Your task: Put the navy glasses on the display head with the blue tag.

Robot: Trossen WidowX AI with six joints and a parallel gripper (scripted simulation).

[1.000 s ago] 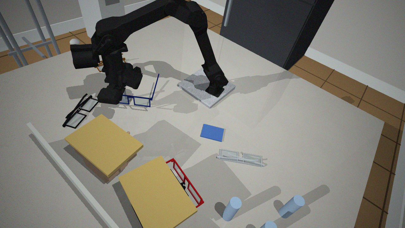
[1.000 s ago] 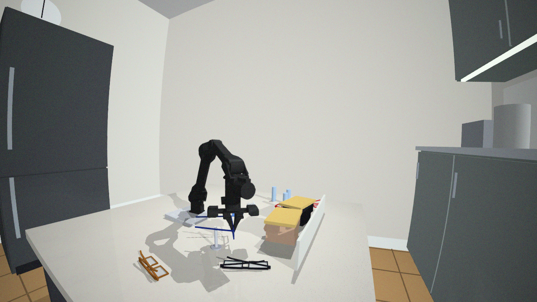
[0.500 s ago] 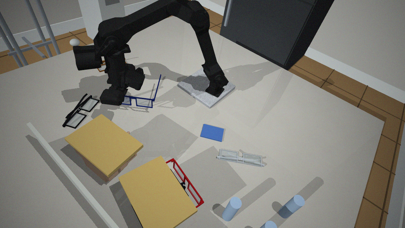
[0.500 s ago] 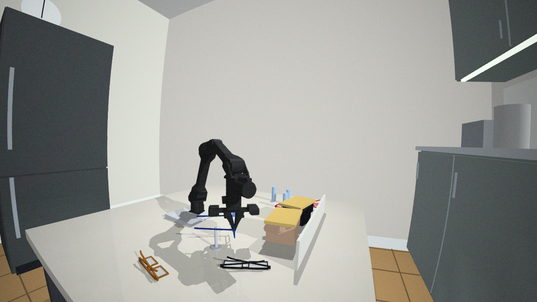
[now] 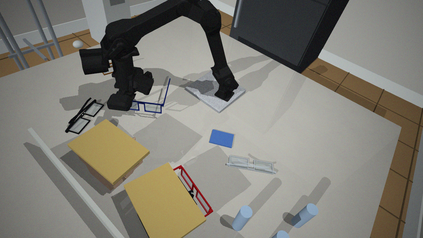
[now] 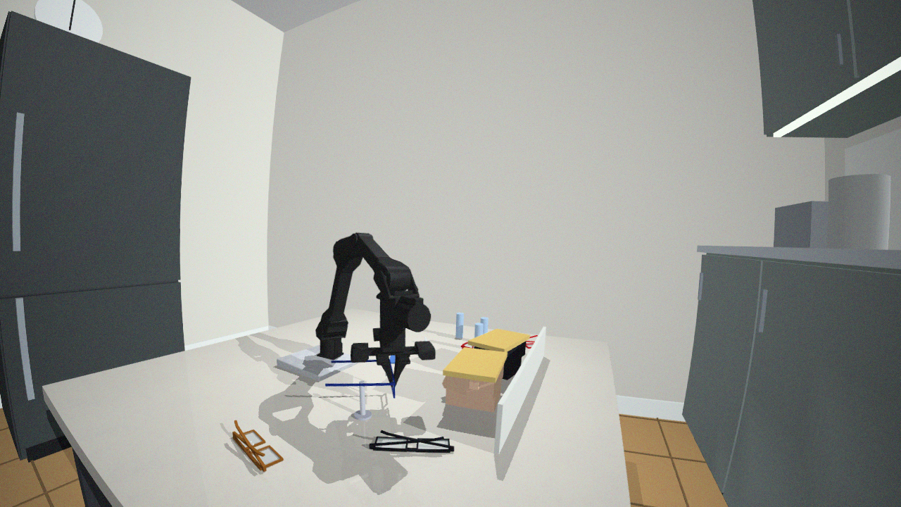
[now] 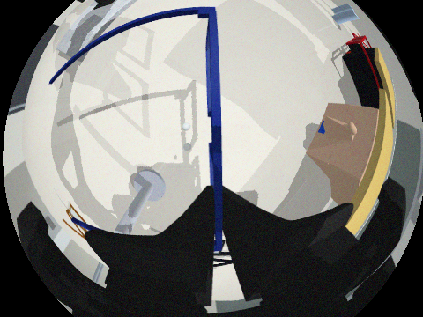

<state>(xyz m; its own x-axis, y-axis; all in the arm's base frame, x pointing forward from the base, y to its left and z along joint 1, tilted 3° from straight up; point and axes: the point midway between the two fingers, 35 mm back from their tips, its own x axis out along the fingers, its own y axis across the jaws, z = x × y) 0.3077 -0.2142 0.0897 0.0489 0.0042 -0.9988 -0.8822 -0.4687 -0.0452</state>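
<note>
My gripper tip is 5 cm past the grey post stand, 5 cm to the left of it and 4 cm above it. Round my gripper tip: white panel: 30 cm ahead, 19 cm to the left, 1 cm below; then blue card: 11 cm behind, 31 cm to the left, 6 cm below; then skin-coloured display head: 15 cm ahead, 11 cm to the left.
</note>
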